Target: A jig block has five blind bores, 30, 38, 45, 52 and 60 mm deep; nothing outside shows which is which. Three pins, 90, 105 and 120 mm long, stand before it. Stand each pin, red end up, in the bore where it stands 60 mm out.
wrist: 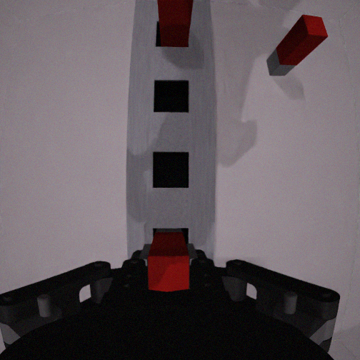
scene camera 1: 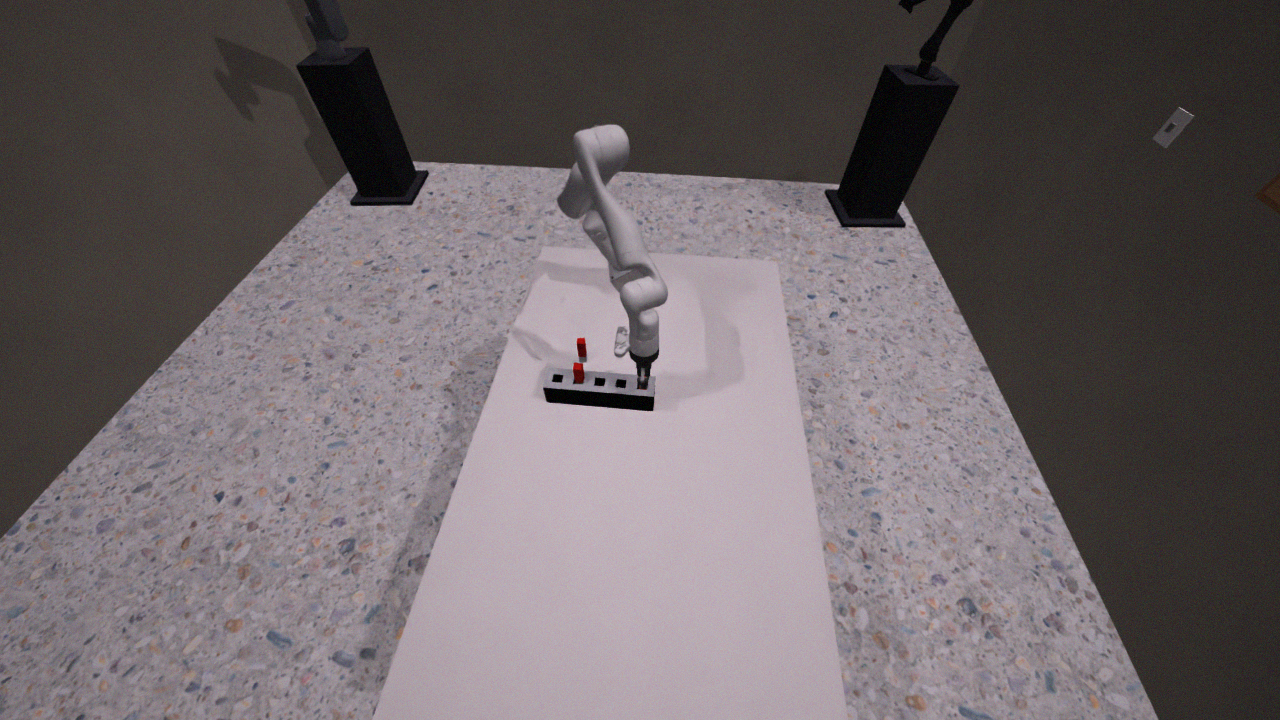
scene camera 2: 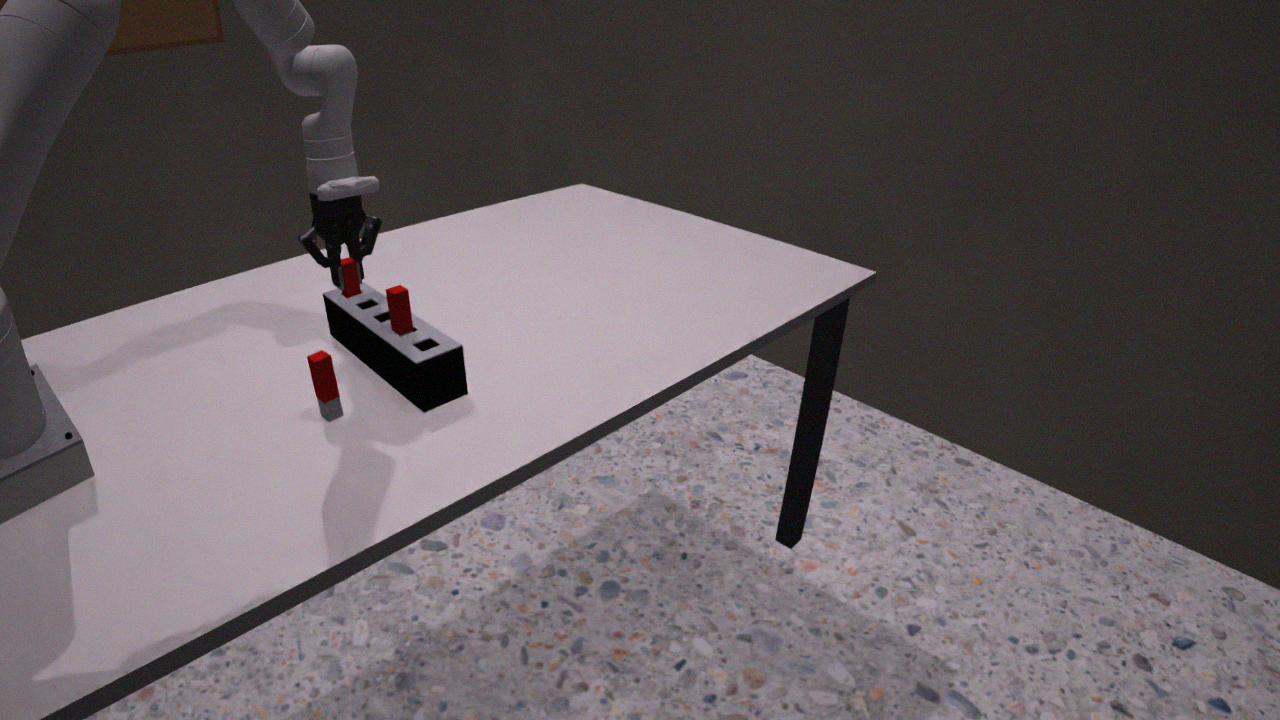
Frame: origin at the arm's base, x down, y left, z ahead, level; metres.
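Seen in the pictures: gripper, fingertip midpoint: (scene camera 1: 644,383) (scene camera 2: 349,285); arm's base at its link origin: (scene camera 2: 3,424).
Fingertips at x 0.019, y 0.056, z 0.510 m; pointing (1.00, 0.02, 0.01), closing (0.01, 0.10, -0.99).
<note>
Pixels of each thing's top centre, then the offset from my fingertips to it. Level surfaces: height alone.
- black jig block at its top centre: (scene camera 2: 385,316) (scene camera 1: 599,381) dz -0.015, dx +0.010, dy -0.125 m
- upright pin at its top centre: (scene camera 2: 346,260) dz +0.000, dx -0.044, dy -0.003 m
- second pin at its top centre: (scene camera 2: 396,289) (scene camera 1: 577,366) dz -0.024, dx -0.050, dy -0.181 m
- third pin at its top centre: (scene camera 2: 318,356) (scene camera 1: 580,340) dz -0.156, dx -0.005, dy -0.186 m
- white table at its surface level: dx +0.085 m
The black jig block (scene camera 1: 599,396) (scene camera 2: 384,360) (wrist: 139,125) with a grey top has five square bores in a row. My gripper (scene camera 1: 642,380) (scene camera 2: 349,279) (wrist: 168,256) is shut on an upright pin (scene camera 2: 349,275) (wrist: 169,271), red end up, at the end bore on the right in scene camera 1. Its red part reaches down to about the block's top; its lower end is hidden in the bore. A second pin (scene camera 1: 578,372) (scene camera 2: 400,309) (wrist: 175,25) stands red end up in the second bore from the left. A third pin (scene camera 1: 581,347) (scene camera 2: 324,378) (wrist: 301,44) stands on the table, red end up, grey below.
The white table (scene camera 1: 626,537) (scene camera 2: 626,259) (wrist: 60,125) carries the block and the robot's base. The block's other three bores show dark and open. Two dark pedestals (scene camera 1: 362,120) (scene camera 1: 895,143) stand on the speckled floor (scene camera 1: 268,447) beyond the table.
</note>
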